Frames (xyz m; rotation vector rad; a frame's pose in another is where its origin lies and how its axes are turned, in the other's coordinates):
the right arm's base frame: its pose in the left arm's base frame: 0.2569 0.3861 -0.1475 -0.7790 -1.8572 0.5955
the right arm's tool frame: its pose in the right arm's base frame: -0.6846 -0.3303 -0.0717 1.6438 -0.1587 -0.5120
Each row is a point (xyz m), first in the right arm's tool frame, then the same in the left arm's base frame.
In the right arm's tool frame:
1: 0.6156 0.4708 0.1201
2: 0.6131 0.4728 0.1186
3: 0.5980 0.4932 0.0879
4: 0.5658 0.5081 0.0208
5: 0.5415 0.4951 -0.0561
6: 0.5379 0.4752 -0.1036
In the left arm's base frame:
1: -0.1163 -0.2038 0.2278
2: -0.1178 -0.2035 0.2246
3: -0.1342 -0.1818 0.1955
4: -0.1409 -0.1338 0.1371
5: -0.1207 -0.0731 0.0863
6: -0.0981 -0.0309 0.0669

